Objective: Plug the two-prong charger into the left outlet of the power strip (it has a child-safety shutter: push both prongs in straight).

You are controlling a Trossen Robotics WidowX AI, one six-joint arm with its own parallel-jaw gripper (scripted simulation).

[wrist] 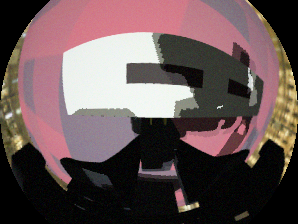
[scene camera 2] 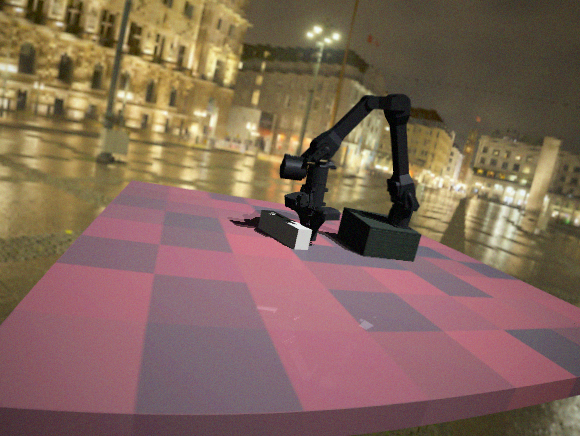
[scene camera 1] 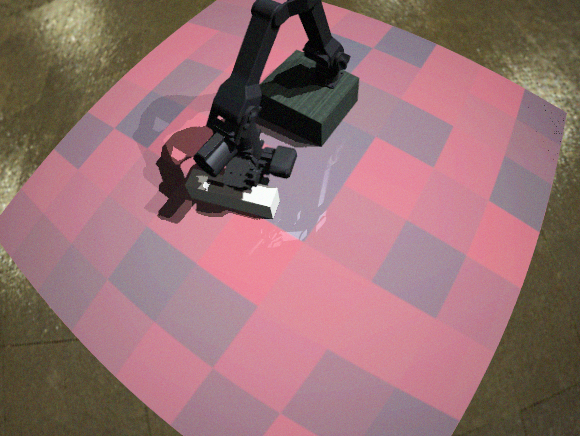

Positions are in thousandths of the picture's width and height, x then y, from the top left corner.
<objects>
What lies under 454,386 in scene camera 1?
My gripper.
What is my gripper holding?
A charger.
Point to a charger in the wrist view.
At 535,618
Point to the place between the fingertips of my gripper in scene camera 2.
528,542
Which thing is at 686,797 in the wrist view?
My gripper.
</objects>
